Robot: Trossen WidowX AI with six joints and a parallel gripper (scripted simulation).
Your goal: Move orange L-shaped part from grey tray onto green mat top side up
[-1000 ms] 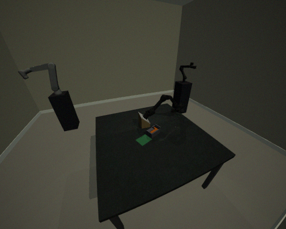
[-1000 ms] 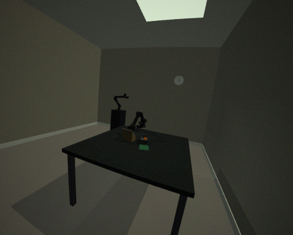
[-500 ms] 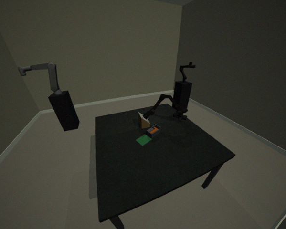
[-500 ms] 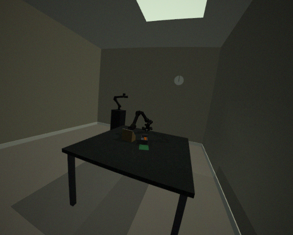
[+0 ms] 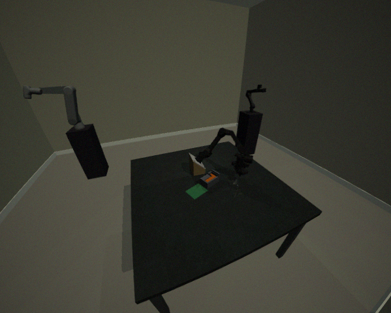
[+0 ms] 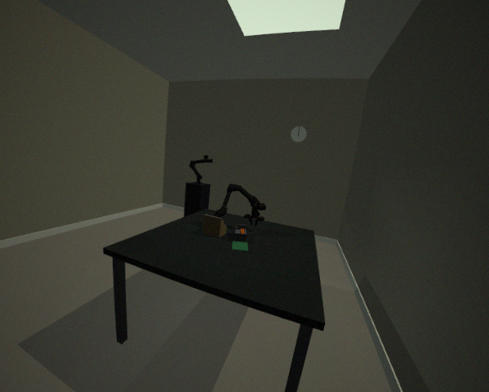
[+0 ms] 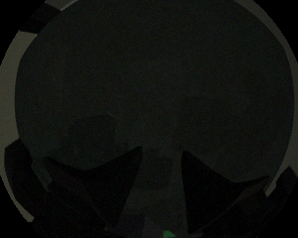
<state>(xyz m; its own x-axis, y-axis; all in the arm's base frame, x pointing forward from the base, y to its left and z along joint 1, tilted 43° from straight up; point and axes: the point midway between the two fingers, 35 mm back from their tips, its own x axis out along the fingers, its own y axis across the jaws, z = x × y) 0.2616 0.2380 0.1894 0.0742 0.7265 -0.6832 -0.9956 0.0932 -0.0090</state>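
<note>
The orange L-shaped part lies 30 mm behind my gripper tip, 270 mm to the right of it and 20 mm above it. Also, from my gripper tip: green mat 30 mm ahead, 420 mm to the right, 50 mm below.
</note>
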